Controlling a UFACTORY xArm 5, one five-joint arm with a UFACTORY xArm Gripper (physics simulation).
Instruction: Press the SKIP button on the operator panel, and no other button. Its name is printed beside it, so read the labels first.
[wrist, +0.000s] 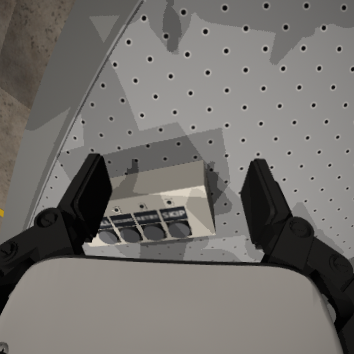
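The operator panel is a beige box with a sloped front, standing between the spread fingers in the wrist view, nearer the left finger. It has a row of dark round buttons with labels above them. The SKIP button is the rightmost, under the label SKIP. The RETRY button is just left of it, then another button with a blurred label. The leftmost button has its label partly hidden by the left finger. My gripper is open and empty, above the panel.
The panel stands on a grey perforated table top. The table's raised edge runs along the left, with a brown floor beyond it. Shadows of the arm and panel fall on the table around the box.
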